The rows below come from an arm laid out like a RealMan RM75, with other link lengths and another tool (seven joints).
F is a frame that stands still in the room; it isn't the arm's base.
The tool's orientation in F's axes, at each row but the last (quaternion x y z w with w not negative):
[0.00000, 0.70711, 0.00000, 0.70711]
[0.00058, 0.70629, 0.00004, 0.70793]
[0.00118, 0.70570, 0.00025, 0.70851]
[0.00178, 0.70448, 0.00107, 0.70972]
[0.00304, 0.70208, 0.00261, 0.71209]
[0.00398, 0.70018, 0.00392, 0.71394]
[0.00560, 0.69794, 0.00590, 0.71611]
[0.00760, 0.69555, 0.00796, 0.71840]
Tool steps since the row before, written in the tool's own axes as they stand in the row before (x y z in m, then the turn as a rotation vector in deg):
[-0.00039, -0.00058, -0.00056, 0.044, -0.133, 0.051]
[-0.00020, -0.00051, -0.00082, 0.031, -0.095, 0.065]
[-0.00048, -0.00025, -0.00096, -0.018, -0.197, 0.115]
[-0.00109, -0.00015, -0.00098, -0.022, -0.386, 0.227]
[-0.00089, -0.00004, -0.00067, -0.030, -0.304, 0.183]
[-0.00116, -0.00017, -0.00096, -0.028, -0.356, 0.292]
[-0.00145, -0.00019, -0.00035, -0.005, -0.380, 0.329]
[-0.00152, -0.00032, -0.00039, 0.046, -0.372, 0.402]
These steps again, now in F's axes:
[-0.00056, -0.00058, 0.00039, 0.051, -0.133, -0.044]
[-0.00082, -0.00051, 0.00020, 0.065, -0.095, -0.031]
[-0.00096, -0.00025, 0.00048, 0.115, -0.197, 0.018]
[-0.00099, -0.00015, 0.00108, 0.226, -0.386, 0.022]
[-0.00068, -0.00005, 0.00088, 0.182, -0.304, 0.030]
[-0.00098, -0.00018, 0.00114, 0.291, -0.356, 0.030]
[-0.00039, -0.00021, 0.00144, 0.329, -0.380, 0.007]
[-0.00044, -0.00035, 0.00150, 0.404, -0.371, -0.041]

